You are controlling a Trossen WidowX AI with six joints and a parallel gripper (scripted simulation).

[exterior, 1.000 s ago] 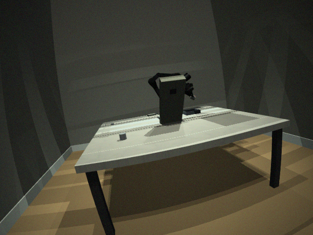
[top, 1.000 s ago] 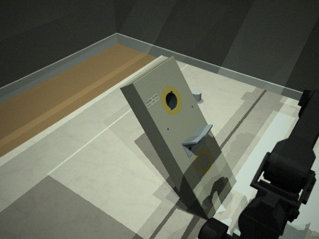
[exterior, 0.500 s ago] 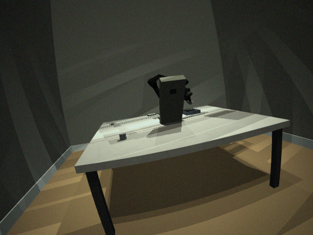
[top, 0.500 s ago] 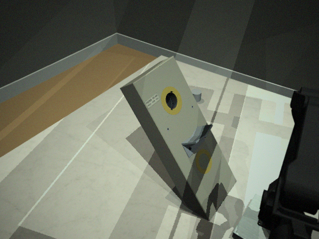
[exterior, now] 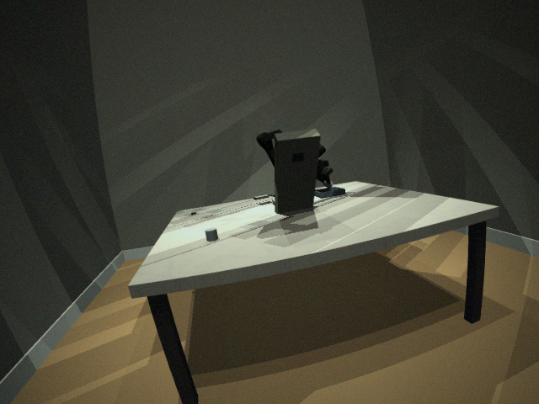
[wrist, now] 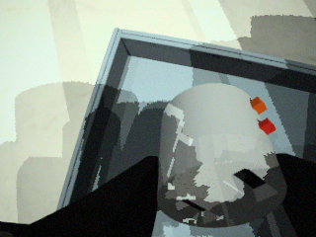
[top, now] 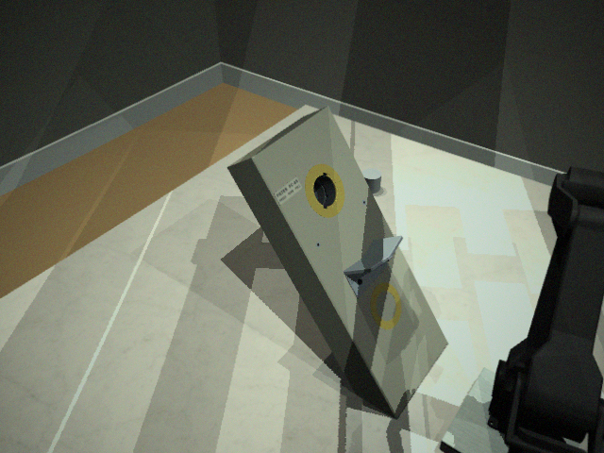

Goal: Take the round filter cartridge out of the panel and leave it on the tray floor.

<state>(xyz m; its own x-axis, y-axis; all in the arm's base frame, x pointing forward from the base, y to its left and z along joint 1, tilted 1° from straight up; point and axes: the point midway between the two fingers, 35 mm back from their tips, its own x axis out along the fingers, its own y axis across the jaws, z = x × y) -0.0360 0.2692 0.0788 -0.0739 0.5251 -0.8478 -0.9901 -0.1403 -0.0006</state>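
The tray is 60 mm below my gripper tip. From my gripper tip the other things lie so: grey bracket (290 mm ahead, 320 mm to the right, 120 mm above); then round grey filter cartridge (right at my gripper tip).
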